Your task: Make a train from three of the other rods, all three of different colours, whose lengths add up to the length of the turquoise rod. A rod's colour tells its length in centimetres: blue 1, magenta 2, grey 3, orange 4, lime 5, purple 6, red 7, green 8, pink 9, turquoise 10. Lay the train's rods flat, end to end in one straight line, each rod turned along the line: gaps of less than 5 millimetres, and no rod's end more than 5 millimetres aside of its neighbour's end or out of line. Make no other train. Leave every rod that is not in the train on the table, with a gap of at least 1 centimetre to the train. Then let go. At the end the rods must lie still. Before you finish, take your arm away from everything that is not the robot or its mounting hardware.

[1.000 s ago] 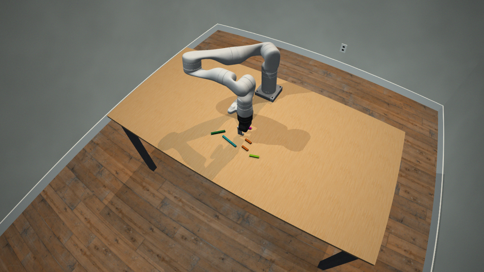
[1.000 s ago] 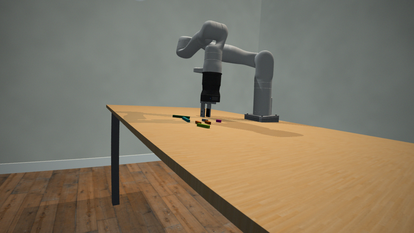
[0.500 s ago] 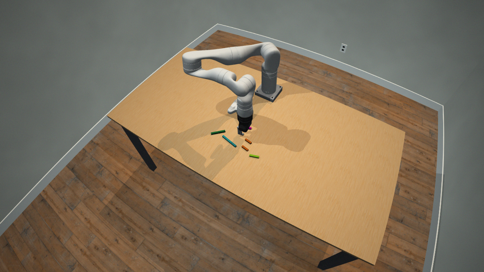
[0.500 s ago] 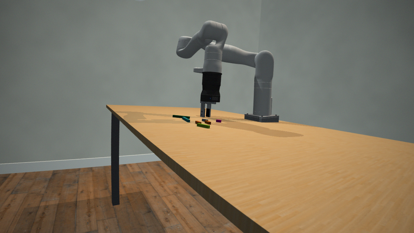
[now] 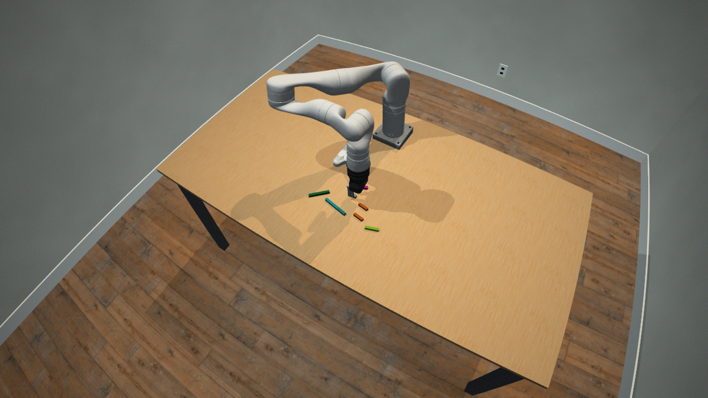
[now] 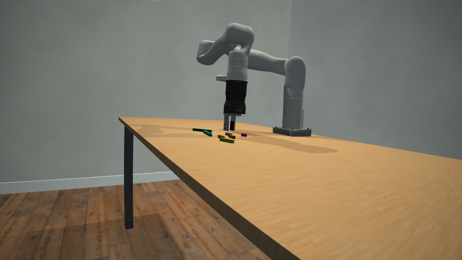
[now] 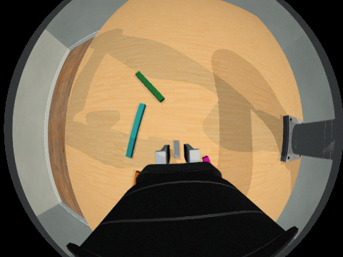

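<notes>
Now: the grey rod 30 mm below my hand. Also, from my hand: green rod: 120 mm to the right, 50 mm ahead, 30 mm below; then turquoise rod: 70 mm ahead, 30 mm to the right, 30 mm below; then magenta rod: 50 mm behind, 30 mm below, 20 mm to the left.
</notes>
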